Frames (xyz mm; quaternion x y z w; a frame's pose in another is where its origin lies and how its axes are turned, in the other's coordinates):
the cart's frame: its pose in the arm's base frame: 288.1 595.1 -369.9 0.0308 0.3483 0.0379 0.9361
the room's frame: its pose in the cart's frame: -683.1 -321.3 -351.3 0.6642 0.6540 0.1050 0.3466
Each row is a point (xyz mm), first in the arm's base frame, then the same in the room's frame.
Working: the arm's base frame: its pose in the room's frame: -336.2 389.5 -166.0 -0.6442 -0.7549 0.0998 0.0722

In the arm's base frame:
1: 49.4 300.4 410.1
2: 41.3 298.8 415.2
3: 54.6 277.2 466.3
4: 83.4 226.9 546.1
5: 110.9 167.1 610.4
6: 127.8 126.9 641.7
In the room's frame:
1: -153.6 459.7 -637.9
2: -155.1 451.2 -642.3
3: -190.1 458.1 -686.8
4: -261.8 474.4 -752.5
5: -338.8 488.9 -800.8
6: -387.4 497.7 -821.7

